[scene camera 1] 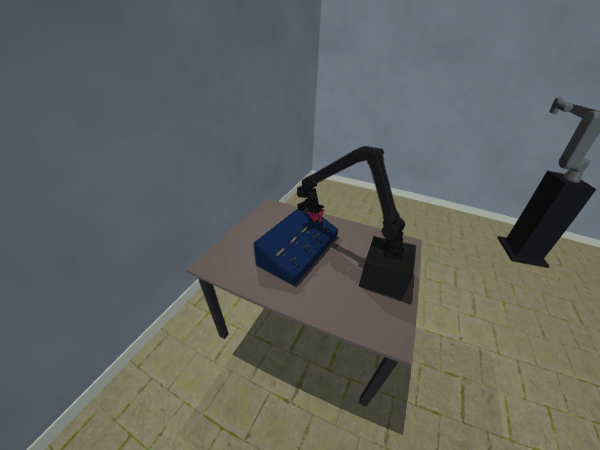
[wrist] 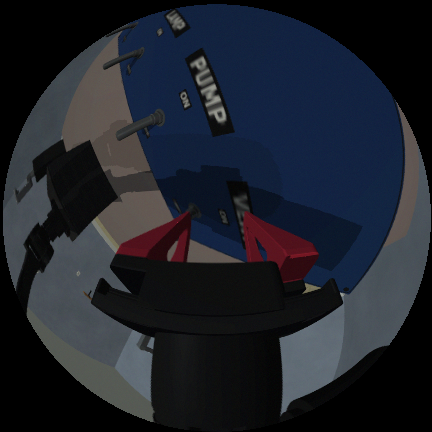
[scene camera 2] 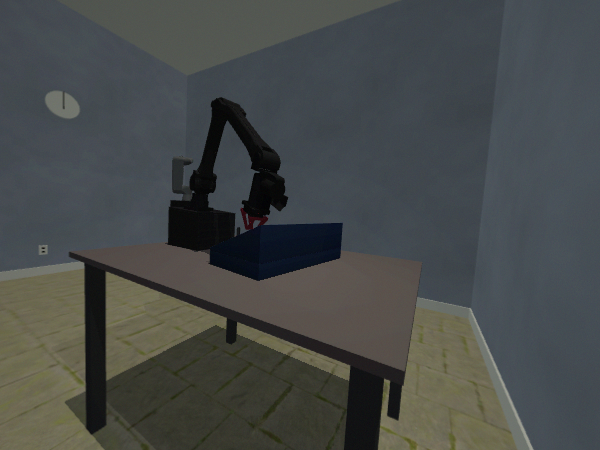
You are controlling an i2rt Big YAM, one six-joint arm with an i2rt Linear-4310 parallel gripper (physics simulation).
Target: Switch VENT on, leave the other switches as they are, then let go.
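Frame: origin at the arm's base, x ahead, y left, z up, level; centimetres.
Seen in the pictures: gripper, fingertip midpoint: (scene camera 1: 317,221) (wrist: 216,217); arm's base, origin of the base link: (scene camera 1: 392,250) (wrist: 60,216) (scene camera 2: 199,209).
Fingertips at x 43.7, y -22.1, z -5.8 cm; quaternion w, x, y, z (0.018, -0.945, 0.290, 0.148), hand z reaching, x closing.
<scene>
Offsets run from my fingertips to a thing's middle. "spot": to the spot under its first point. Level surfaces: height alone.
The blue switch panel {dx +7.5, dy +15.1, dz -6.4 cm} (scene camera 1: 274,239) (scene camera 2: 300,247) (wrist: 320,120) slopes on the table. My gripper (scene camera 1: 316,219) (scene camera 2: 254,225) (wrist: 216,217) is part-way open and empty, low over the panel's VENT end. In the wrist view the VENT switch {spot: dx -4.2, dy +0.4, dz -2.9 cm} (wrist: 193,210) shows its collar at the left fingertip; its lever is mostly hidden there, so its position cannot be told. Its ON mark {spot: dx -0.6, dy -1.2, dz -1.8 cm} (wrist: 223,217) shows between the fingertips. The VENT label {dx +1.7, dy -1.9, dz -0.9 cm} (wrist: 239,197) is partly covered by the right finger. The PUMP switch {dx -2.5, dy +12.1, dz -1.5 cm} (wrist: 140,126) leans away from its ON mark (wrist: 184,99).
Further levers {dx +1.2, dy +23.5, dz -1.5 cm} (wrist: 124,58) stand beyond PUMP, near the LAMP label (wrist: 177,23). The table {dz -12.4 cm} (scene camera 1: 350,320) (scene camera 2: 310,305) carries the panel and the arm's black base box (scene camera 1: 387,270) (scene camera 2: 200,230) (wrist: 82,185). A grey arm (scene camera 1: 580,140) stands on a separate black pedestal (scene camera 1: 547,220).
</scene>
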